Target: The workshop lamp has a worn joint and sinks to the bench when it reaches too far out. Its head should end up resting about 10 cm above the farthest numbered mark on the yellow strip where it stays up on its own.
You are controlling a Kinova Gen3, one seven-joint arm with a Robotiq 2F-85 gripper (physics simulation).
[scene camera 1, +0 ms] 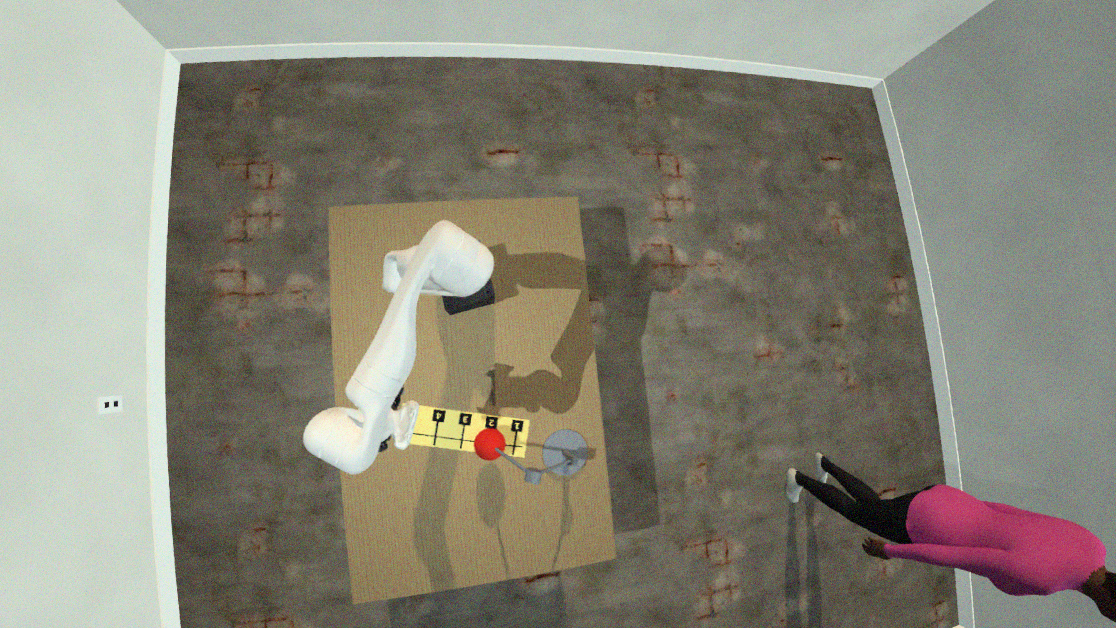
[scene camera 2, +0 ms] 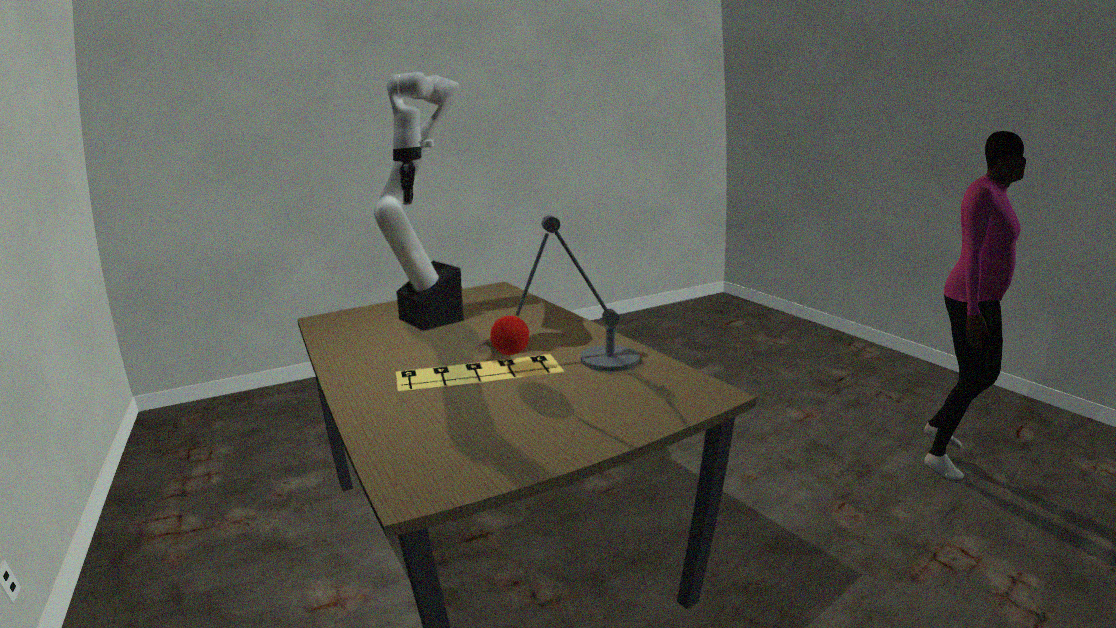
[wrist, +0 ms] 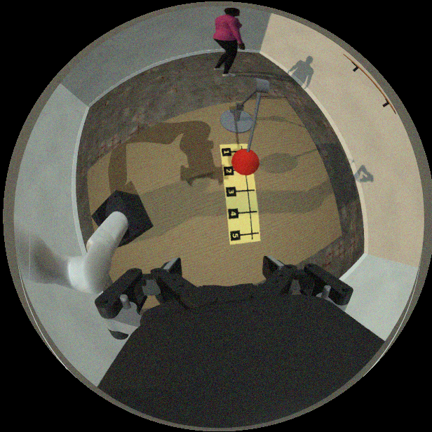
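Where they show: gripper, between the fingertips: [scene camera 2: 408, 202]; arm's base, origin of its link: [scene camera 2: 426, 282].
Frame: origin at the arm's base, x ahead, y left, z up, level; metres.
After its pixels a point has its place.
The lamp's red ball head [scene camera 1: 489, 444] @(z 0.012, x 0.515, y 0.012 m) [scene camera 2: 509, 335] @(z -0.021, x 0.565, y -0.014 m) [wrist: 245, 161] hangs above the near part of the yellow strip [scene camera 1: 450, 429] @(z -0.134, x 0.471, y -0.115 m) [scene camera 2: 425, 374] @(z -0.133, x 0.421, y -0.193 m) [wrist: 242, 225], around marks 1 and 2. The lamp's arms rise to an elbow joint [scene camera 1: 533, 474] @(z 0.261, x 0.557, y 0.114 m) [scene camera 2: 550, 224] @(z 0.242, x 0.578, y 0.105 m) [wrist: 262, 85] and come down to its grey round base [scene camera 1: 558, 438] @(z -0.121, x 0.571, y 0.245 m) [scene camera 2: 593, 360] @(z -0.121, x 0.625, y 0.202 m) [wrist: 230, 122]. Mark 5 [wrist: 235, 235] is at the strip's far end; the arm hides it in scene camera 1. My gripper [scene camera 2: 407, 199] @(z 0.311, x 0.337, y -0.174 m) [wrist: 222, 266] is open and empty, pointing down, high above the table beyond that end, apart from the lamp.
The wooden table [scene camera 1: 374, 546] @(z -0.134, x 0.807, y -0.422 m) [scene camera 2: 437, 468] @(z -0.134, x 0.858, y -0.360 m) [wrist: 300, 220] carries my arm's black base block [scene camera 1: 468, 303] @(z 0.003, x 0.072, y 0.015 m) [scene camera 2: 433, 300] @(z -0.042, x 0.078, y -0.011 m) [wrist: 137, 220] at the back. A person in a pink top [scene camera 1: 991, 538] [scene camera 2: 991, 226] [wrist: 227, 29] stands on the floor away from the table, on the lamp base's side.
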